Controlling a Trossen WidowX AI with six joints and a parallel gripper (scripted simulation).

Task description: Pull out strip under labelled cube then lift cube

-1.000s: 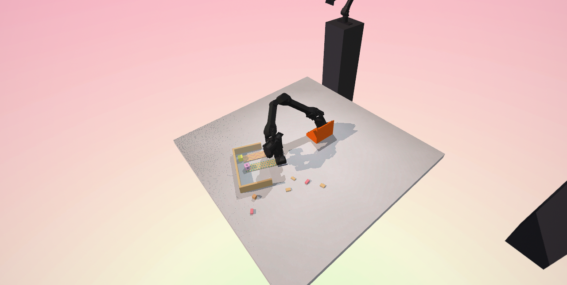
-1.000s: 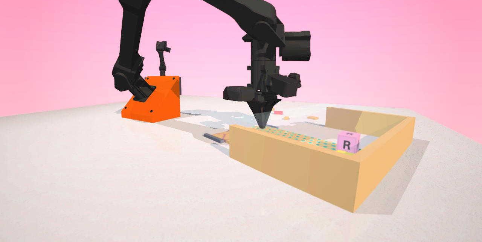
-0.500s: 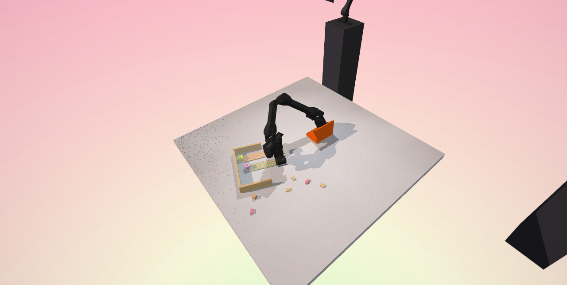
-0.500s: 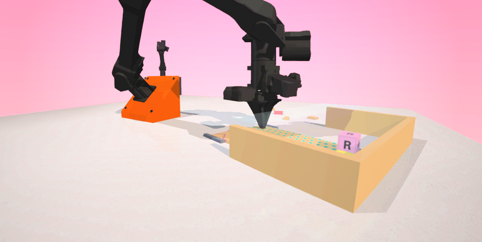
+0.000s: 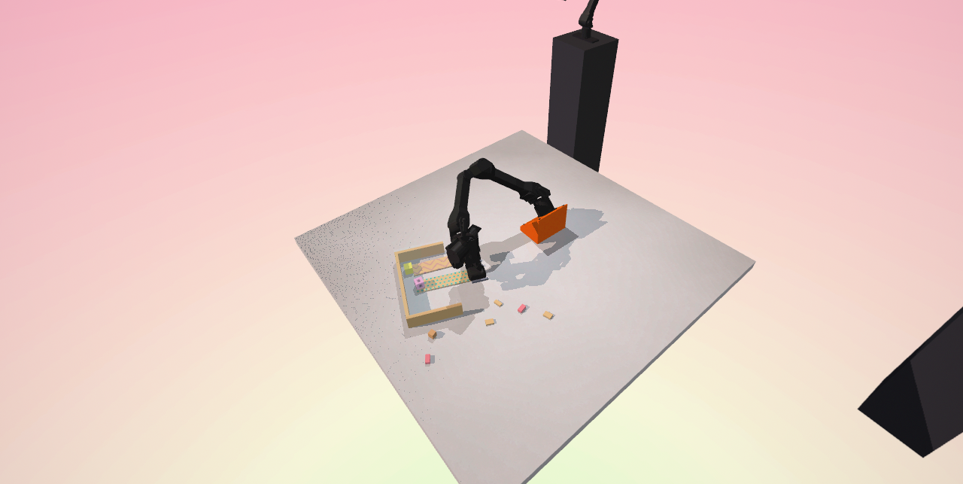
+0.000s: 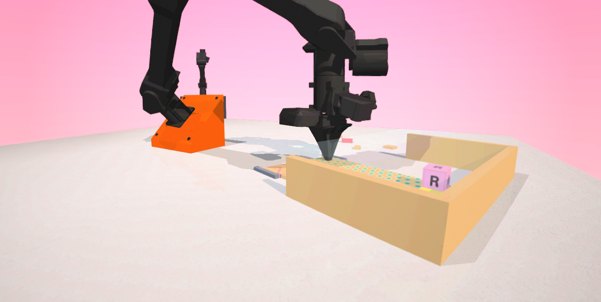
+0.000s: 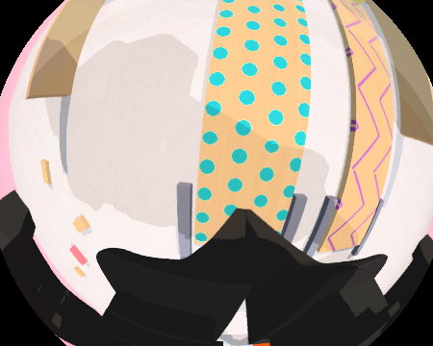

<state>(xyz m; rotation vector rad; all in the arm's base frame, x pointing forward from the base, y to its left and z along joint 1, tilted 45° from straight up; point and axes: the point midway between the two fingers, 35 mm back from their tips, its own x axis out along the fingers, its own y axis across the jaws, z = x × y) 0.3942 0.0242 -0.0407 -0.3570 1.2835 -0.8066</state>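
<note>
The dotted strip lies 90 mm ahead of my gripper tip and 30 mm to the right of it. Round my gripper tip: cube marked r 190 mm ahead, 70 mm to the right, 20 mm above.
</note>
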